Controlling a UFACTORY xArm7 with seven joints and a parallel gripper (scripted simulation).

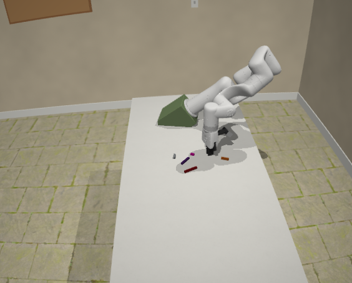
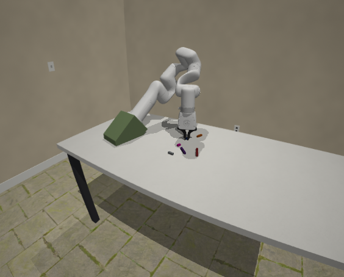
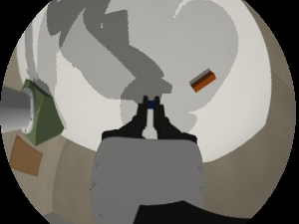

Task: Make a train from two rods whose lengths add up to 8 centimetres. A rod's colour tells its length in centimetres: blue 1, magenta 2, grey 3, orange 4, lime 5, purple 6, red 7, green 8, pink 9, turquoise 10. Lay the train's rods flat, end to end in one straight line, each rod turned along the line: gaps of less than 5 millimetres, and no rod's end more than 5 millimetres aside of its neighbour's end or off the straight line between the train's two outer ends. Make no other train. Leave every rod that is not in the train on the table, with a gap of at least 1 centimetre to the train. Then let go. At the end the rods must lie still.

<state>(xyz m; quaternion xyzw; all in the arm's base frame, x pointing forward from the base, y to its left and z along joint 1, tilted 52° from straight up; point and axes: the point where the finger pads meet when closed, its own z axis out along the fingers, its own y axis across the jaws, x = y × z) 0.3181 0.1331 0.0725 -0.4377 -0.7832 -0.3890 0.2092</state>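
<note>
Now: the blue rod 20 mm below my hand. The rest, counted from my hand: magenta rod (20 mm ahead, 90 mm to the right, 20 mm below); then orange rod (40 mm ahead, 80 mm to the left, 20 mm below); then purple rod (70 mm ahead, 120 mm to the right, 20 mm below).
</note>
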